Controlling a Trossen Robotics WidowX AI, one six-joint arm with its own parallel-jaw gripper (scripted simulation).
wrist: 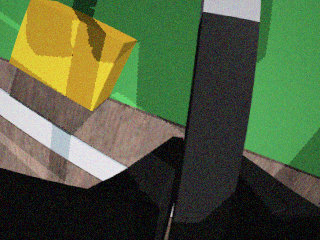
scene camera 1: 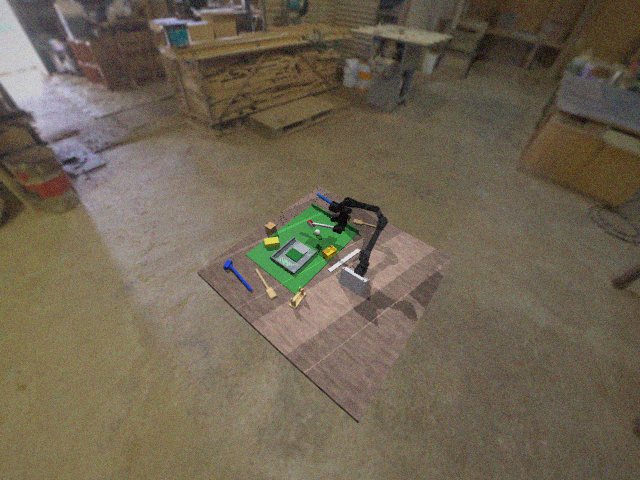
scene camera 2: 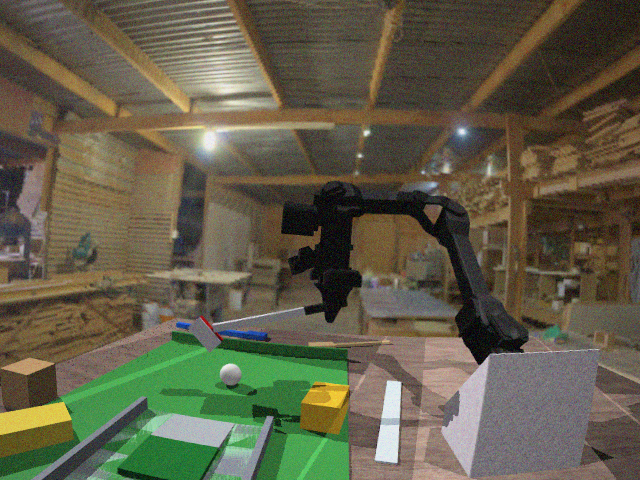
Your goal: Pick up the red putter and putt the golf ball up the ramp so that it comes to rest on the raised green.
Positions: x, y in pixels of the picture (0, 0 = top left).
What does the gripper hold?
A red putter.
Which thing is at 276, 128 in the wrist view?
A green mat.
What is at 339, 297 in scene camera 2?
The gripper.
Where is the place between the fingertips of the gripper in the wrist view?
197, 151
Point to a green mat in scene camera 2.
178, 377
